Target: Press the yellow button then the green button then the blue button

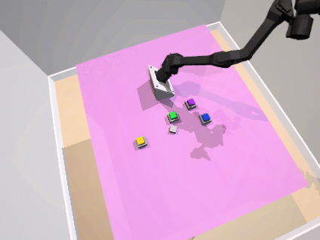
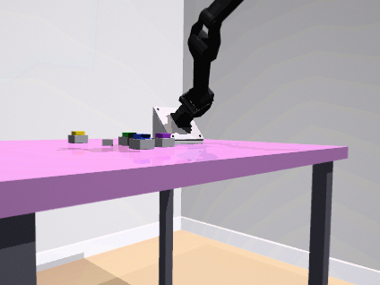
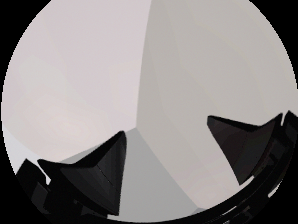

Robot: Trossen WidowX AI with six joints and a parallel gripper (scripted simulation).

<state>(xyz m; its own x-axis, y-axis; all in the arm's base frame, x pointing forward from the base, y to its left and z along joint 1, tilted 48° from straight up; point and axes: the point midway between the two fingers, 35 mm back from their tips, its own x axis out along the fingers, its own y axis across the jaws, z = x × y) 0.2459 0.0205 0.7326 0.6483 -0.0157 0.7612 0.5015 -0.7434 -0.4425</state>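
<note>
My gripper tip is now 2 cm short of the yellow button, 76 cm to the left of it and 54 cm above it. Also, from my gripper tip: purple button (10 cm behind, 46 cm to the right, 54 cm below); then green button (6 cm behind, 57 cm to the right, 54 cm below); then blue button (41 cm to the right, 54 cm below).
</note>
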